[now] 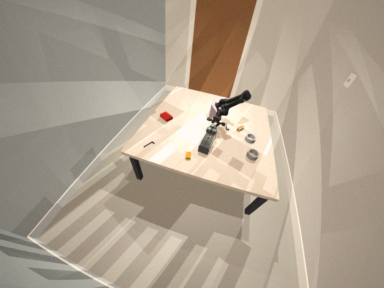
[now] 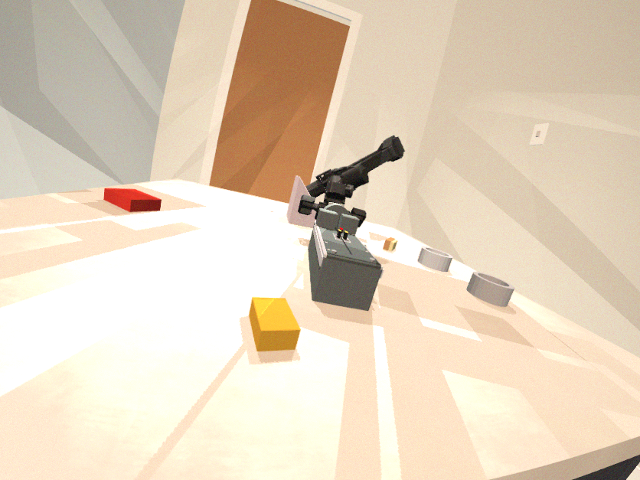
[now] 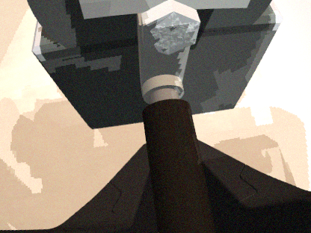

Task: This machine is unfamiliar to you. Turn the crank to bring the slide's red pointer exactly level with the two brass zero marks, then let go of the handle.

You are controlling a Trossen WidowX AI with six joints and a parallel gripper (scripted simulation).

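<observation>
Right now my gripper tip is 140 mm short of the red pointer, 50 mm below it and 20 mm to the left of it. Also, from my gripper tip: dark brown crank handle: 20 mm behind, 20 mm above; then yellow block: 360 mm ahead, 150 mm to the right, 20 mm below; then tan block: 280 mm to the left, 150 mm behind, 20 mm below.
</observation>
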